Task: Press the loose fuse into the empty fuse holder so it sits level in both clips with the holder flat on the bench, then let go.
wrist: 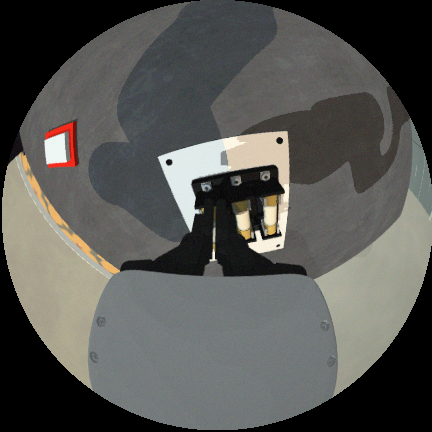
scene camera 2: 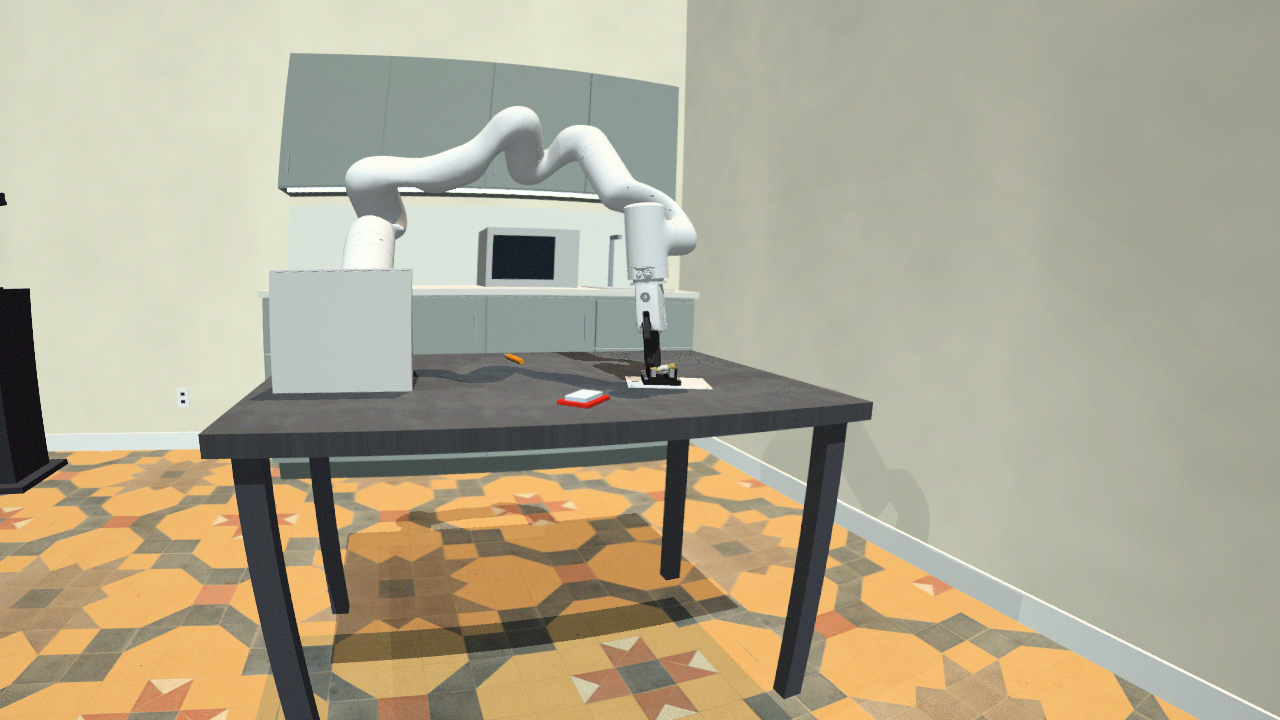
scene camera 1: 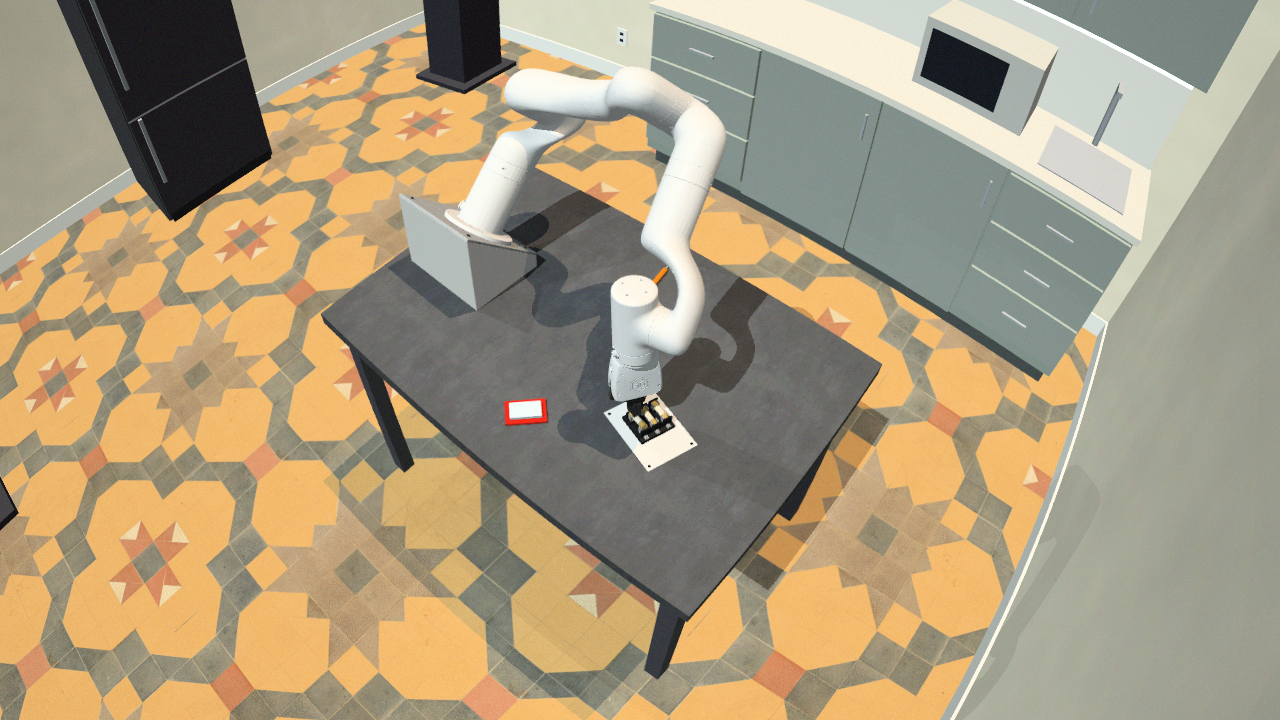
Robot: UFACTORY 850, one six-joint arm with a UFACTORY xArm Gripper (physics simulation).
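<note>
The black fuse holder (scene camera 1: pixel 658 437) (scene camera 2: pixel 664 382) (wrist: pixel 235 189) stands on a white plate (scene camera 1: pixel 673 452) (scene camera 2: pixel 699 385) (wrist: pixel 182 175) on the bench. In the wrist view, two cream fuses with brass ends, a middle one (wrist: pixel 243 220) and a right one (wrist: pixel 270 214), lie lengthwise in it. A strip of white and brass shows between my fingers at the left position; the rest there is hidden. My gripper (scene camera 1: pixel 636 405) (scene camera 2: pixel 651 368) (wrist: pixel 214 213) is shut and empty, its tips down at that left position. In scene camera 2, a fuse shows at the holder's top; whether it is level or clipped is too small to tell.
A red tray with a white block (scene camera 1: pixel 525 409) (scene camera 2: pixel 584 394) (wrist: pixel 56 148) lies on the dark table (scene camera 1: pixel 572 447) (scene camera 2: pixel 501 420). An orange object (scene camera 1: pixel 660 275) (scene camera 2: pixel 514 358) lies farther back. The grey arm mount (scene camera 1: pixel 438 255) (scene camera 2: pixel 340 331) stands at the table's other end.
</note>
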